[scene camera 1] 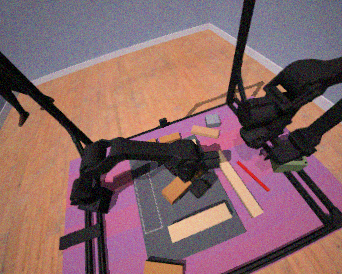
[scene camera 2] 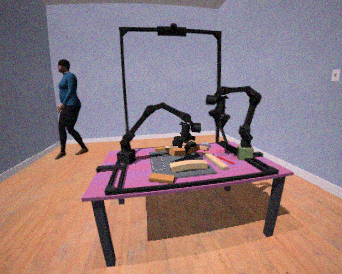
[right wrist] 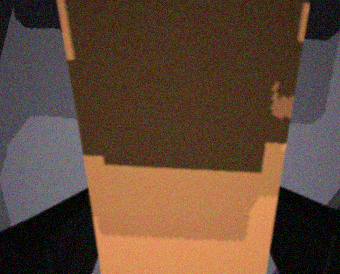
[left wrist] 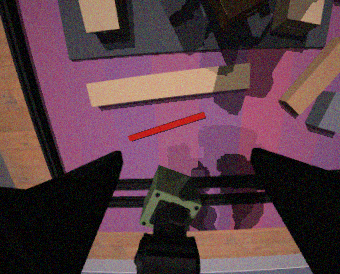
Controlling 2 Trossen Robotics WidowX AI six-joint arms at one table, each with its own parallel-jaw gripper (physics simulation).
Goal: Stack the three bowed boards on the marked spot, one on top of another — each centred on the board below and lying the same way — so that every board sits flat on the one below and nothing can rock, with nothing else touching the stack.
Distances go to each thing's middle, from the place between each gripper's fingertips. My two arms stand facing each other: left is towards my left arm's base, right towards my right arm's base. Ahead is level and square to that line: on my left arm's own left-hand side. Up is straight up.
My left hand is 230 mm above the long pale board point(scene camera 1: 251, 205), 40 mm to the left of it and 30 mm short of it.
Now: the long pale board 22 cm to the left of my right hand, 5 cm below it and 3 cm ahead of it.
